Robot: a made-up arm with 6 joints. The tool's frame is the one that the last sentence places.
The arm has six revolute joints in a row. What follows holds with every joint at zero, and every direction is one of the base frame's. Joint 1 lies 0.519 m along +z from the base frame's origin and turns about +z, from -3.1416 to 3.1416 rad. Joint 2 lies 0.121 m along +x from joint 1 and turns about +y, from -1.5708 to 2.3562 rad. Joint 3 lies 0.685 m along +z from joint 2 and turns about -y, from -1.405 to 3.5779 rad. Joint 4 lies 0.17 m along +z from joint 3 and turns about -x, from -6.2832 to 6.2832 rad. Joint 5 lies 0.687 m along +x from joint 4 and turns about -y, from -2.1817 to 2.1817 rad. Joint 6 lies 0.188 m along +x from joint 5 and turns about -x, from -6.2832 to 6.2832 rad. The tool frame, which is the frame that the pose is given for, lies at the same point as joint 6; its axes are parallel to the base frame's.
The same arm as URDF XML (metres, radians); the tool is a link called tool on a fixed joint. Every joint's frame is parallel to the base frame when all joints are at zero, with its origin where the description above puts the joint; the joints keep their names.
<robot name="arm">
<link name="base"/>
<link name="link1"/>
<link name="link2"/>
<link name="link3"/>
<link name="link4"/>
<link name="link5"/>
<link name="link6"/>
<link name="tool"/>
<joint name="joint 1" type="revolute"><parent link="base"/><child link="link1"/><origin xyz="0 0 0.519" rpy="0 0 0"/><axis xyz="0 0 1"/><limit lower="-3.1416" upper="3.1416"/></joint>
<joint name="joint 2" type="revolute"><parent link="link1"/><child link="link2"/><origin xyz="0.121 0 0" rpy="0 0 0"/><axis xyz="0 1 0"/><limit lower="-1.5708" upper="2.3562"/></joint>
<joint name="joint 3" type="revolute"><parent link="link2"/><child link="link3"/><origin xyz="0 0 0.685" rpy="0 0 0"/><axis xyz="0 -1 0"/><limit lower="-1.405" upper="3.5779"/></joint>
<joint name="joint 4" type="revolute"><parent link="link3"/><child link="link4"/><origin xyz="0 0 0.17" rpy="0 0 0"/><axis xyz="-1 0 0"/><limit lower="-6.2832" upper="6.2832"/></joint>
<joint name="joint 5" type="revolute"><parent link="link4"/><child link="link5"/><origin xyz="0.687 0 0" rpy="0 0 0"/><axis xyz="0 -1 0"/><limit lower="-2.1817" upper="2.1817"/></joint>
<joint name="joint 6" type="revolute"><parent link="link5"/><child link="link6"/><origin xyz="0.188 0 0" rpy="0 0 0"/><axis xyz="-1 0 0"/><limit lower="-6.2832" upper="6.2832"/></joint>
<joint name="tool_joint" type="fixed"><parent link="link6"/><child link="tool"/><origin xyz="0 0 0" rpy="0 0 0"/></joint>
</robot>

